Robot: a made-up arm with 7 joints. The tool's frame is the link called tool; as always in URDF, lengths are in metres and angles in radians.
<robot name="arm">
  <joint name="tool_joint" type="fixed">
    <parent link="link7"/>
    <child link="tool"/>
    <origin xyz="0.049 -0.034 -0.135" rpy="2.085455 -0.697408 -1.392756"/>
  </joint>
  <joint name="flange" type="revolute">
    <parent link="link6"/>
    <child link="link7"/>
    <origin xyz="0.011 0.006 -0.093"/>
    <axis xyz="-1 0 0"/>
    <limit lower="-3.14" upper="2.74" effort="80" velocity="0.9"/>
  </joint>
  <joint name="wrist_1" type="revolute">
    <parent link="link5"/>
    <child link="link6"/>
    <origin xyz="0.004 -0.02 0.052"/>
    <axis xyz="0 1 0"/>
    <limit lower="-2.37" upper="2.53" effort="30" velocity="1.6"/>
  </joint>
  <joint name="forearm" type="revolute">
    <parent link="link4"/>
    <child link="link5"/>
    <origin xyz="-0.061 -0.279 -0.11"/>
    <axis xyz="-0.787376 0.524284 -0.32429"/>
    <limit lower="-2.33" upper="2.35" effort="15" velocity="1.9"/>
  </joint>
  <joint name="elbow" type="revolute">
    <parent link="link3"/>
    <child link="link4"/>
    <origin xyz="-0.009 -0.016 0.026"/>
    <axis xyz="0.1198 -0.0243 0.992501"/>
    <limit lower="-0.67" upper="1.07" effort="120" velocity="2.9"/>
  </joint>
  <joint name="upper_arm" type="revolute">
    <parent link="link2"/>
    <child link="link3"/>
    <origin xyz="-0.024 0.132 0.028"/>
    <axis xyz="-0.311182 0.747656 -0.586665"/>
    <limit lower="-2.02" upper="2.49" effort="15" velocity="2.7"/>
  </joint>
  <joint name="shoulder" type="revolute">
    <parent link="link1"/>
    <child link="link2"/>
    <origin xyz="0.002 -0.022 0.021"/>
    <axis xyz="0 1 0"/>
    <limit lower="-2.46" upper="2.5" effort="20" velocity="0.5"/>
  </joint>
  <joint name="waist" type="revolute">
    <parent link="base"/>
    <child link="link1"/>
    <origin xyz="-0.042 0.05 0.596"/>
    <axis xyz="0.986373 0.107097 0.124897"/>
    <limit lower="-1.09" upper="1.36" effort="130" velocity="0.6"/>
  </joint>
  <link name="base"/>
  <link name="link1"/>
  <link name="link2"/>
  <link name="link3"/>
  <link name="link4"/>
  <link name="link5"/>
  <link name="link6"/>
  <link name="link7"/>
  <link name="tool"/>
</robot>
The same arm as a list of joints. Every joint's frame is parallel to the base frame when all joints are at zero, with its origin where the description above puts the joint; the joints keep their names.
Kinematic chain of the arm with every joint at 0, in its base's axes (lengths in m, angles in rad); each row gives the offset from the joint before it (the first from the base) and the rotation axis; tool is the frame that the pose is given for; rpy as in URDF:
waist: xyz -0.042 0.05 0.596 axis 0.986373 0.107097 0.124897
shoulder: xyz 0.002 -0.022 0.021 axis +y
upper_arm: xyz -0.024 0.132 0.028 axis -0.311182 0.747656 -0.586665
elbow: xyz -0.009 -0.016 0.026 axis 0.1198 -0.0243 0.992501
forearm: xyz -0.061 -0.279 -0.11 axis -0.787376 0.524284 -0.32429
wrist_1: xyz 0.004 -0.02 0.052 axis +y
flange: xyz 0.011 0.006 -0.093 axis -x
tool: xyz 0.049 -0.034 -0.135 rpy 2.0855 -0.6974 -1.3928
Joint limits (rad, base to tool): -1.09..1.36 -2.46..2.5 -2.02..2.49 -0.67..1.07 -2.33..2.35 -2.37..2.53 -3.14..2.74

